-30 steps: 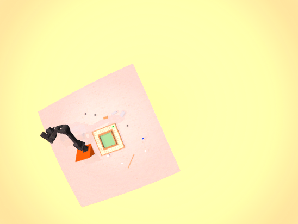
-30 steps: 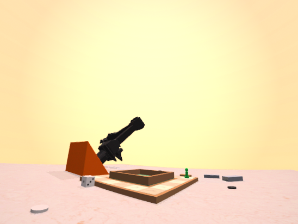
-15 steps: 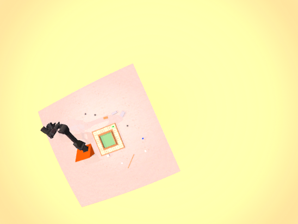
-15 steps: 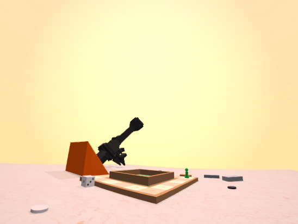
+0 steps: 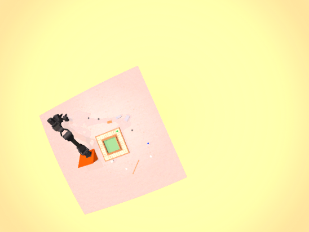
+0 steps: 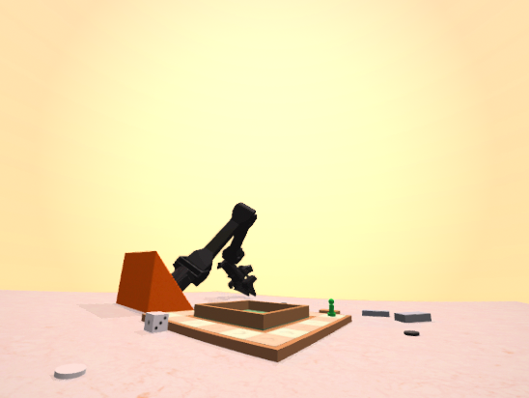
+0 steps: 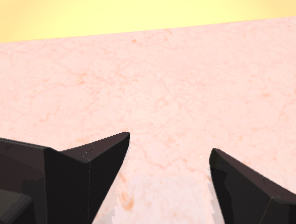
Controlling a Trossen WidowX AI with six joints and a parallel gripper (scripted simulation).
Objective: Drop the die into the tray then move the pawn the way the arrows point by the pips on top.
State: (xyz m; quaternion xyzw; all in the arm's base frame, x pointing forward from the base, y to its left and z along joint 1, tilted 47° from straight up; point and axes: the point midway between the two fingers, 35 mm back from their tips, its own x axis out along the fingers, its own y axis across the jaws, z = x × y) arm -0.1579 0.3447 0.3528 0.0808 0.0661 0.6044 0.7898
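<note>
Now: gripper tip 66 cm to the left of the white die, 36 cm short of it and 1 cm below it. Round my gripper tip: flat block: 47 cm ahead, 26 cm to the right; then green pawn: 53 cm ahead, 38 cm to the right, 2 cm above; then green tray floor: 50 cm to the right, 42 cm ahead.
</note>
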